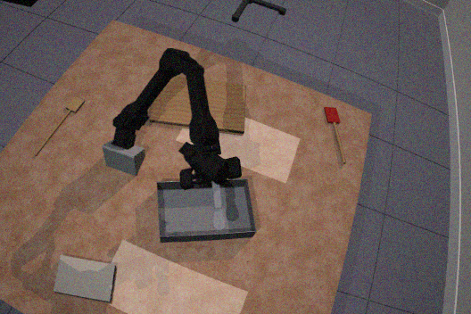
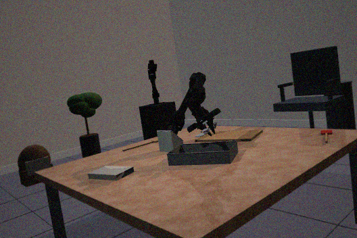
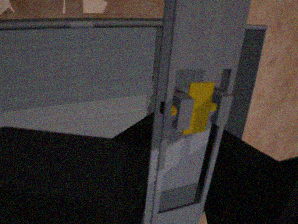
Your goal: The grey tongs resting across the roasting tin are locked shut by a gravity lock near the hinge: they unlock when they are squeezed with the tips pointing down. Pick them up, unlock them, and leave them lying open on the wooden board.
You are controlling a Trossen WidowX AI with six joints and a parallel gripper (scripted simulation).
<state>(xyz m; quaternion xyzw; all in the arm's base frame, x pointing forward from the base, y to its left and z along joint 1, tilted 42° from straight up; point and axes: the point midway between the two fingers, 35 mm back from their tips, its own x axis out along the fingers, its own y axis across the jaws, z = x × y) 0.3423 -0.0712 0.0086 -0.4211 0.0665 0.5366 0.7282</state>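
The yellow lock piece lies 3 cm behind my gripper tip, 2 cm to the left of it and 4 cm above it. The rest, counted from my gripper tip: roasting tin 2 cm behind, 7 cm to the right, 8 cm below; then grey block 30 cm behind, 42 cm to the right, 9 cm below; then wooden board 18 cm behind, 37 cm to the left, 10 cm below.
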